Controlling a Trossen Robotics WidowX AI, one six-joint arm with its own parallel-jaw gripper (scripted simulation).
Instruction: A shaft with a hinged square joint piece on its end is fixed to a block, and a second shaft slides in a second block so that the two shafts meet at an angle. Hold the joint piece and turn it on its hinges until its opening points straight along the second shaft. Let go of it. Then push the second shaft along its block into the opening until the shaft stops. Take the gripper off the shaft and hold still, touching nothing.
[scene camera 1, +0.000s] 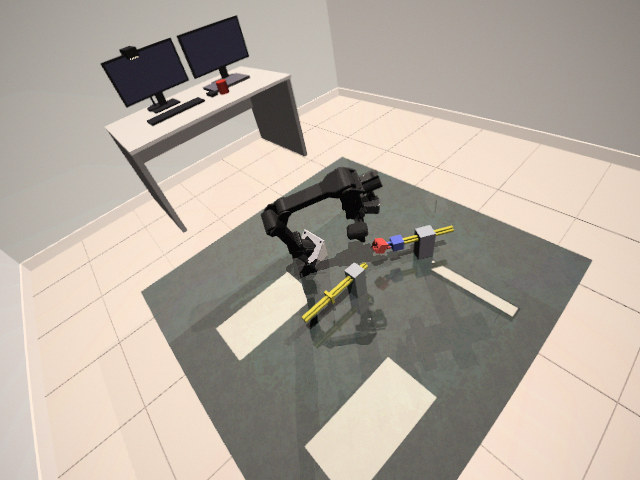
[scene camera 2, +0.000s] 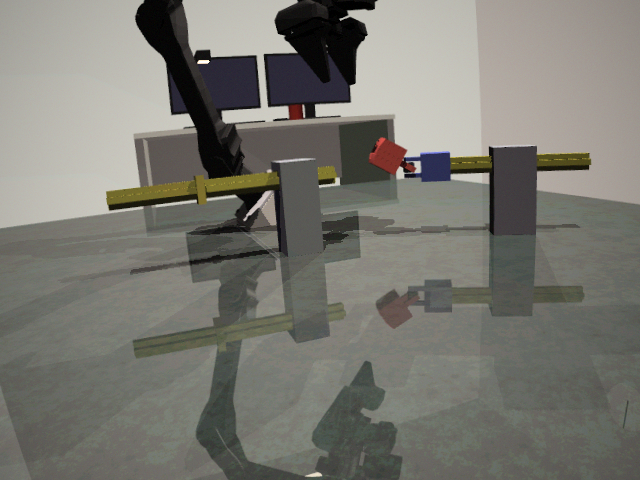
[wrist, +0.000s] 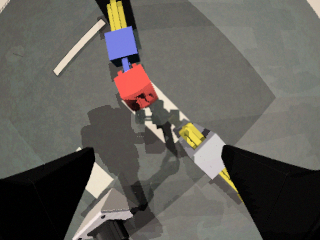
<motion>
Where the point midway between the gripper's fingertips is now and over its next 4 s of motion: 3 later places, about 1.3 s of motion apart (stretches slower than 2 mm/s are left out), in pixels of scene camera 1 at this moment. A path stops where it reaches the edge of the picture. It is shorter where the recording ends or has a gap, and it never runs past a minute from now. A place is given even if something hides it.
My gripper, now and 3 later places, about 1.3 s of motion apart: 363, 231; 360, 242; 361, 251; 370, 252
</motion>
